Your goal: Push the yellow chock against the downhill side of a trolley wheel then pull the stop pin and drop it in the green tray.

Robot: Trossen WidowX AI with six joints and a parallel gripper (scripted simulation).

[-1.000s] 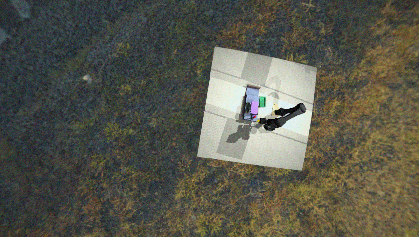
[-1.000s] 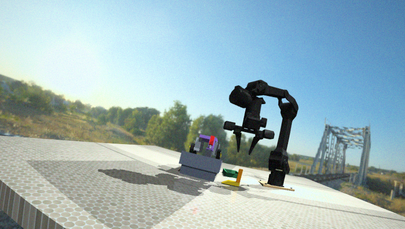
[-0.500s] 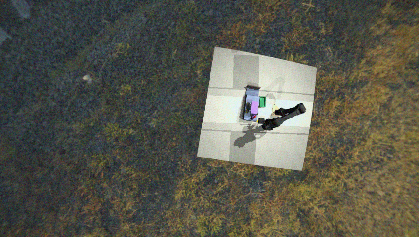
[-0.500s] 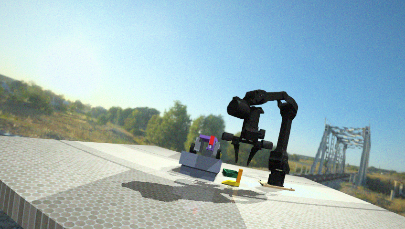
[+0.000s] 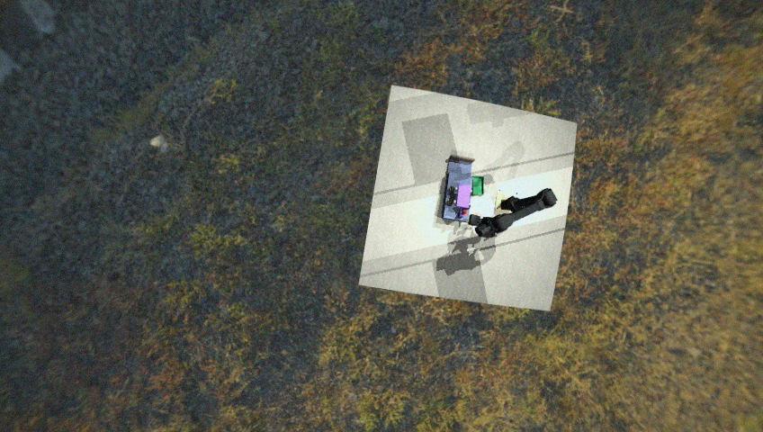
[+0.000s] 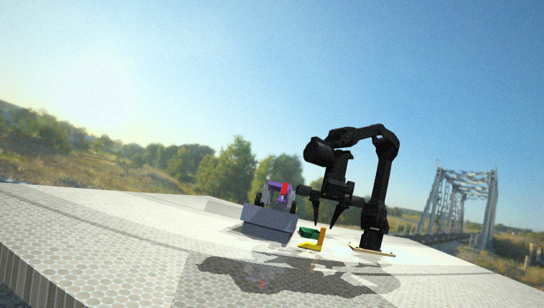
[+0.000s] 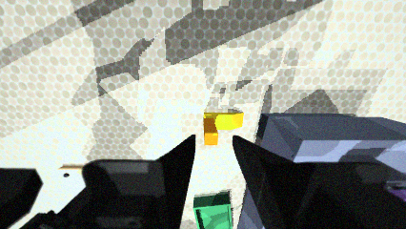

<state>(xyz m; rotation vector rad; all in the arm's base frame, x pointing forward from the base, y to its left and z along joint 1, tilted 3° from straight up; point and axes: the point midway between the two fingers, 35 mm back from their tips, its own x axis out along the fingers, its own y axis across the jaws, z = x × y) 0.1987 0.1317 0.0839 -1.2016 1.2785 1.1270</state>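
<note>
Now: the yellow chock 20 mm ahead of my gripper tip and 40 mm below it. From my gripper tip the other things lie so: grey-blue ramp (140 mm ahead, 140 mm to the right, 20 mm below); purple trolley (140 mm ahead, 130 mm to the right, 40 mm above); red-headed stop pin (130 mm ahead, 40 mm to the right, 60 mm above).
</note>
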